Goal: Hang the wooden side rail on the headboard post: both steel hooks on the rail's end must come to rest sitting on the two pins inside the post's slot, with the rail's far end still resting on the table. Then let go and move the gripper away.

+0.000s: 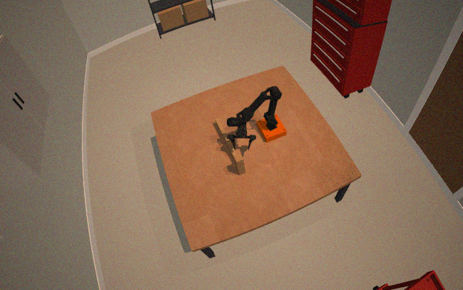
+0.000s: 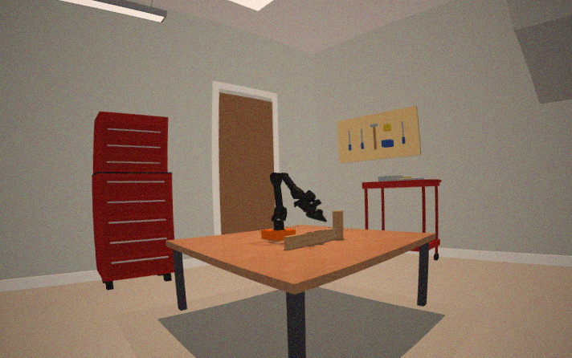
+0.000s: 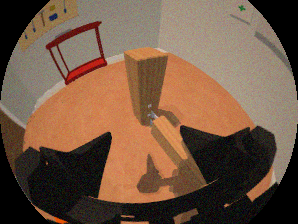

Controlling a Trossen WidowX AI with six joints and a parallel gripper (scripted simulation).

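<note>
Now: gripper tip 70 mm to the right of the headboard post, 60 mm short of it and 40 mm above it.
</note>
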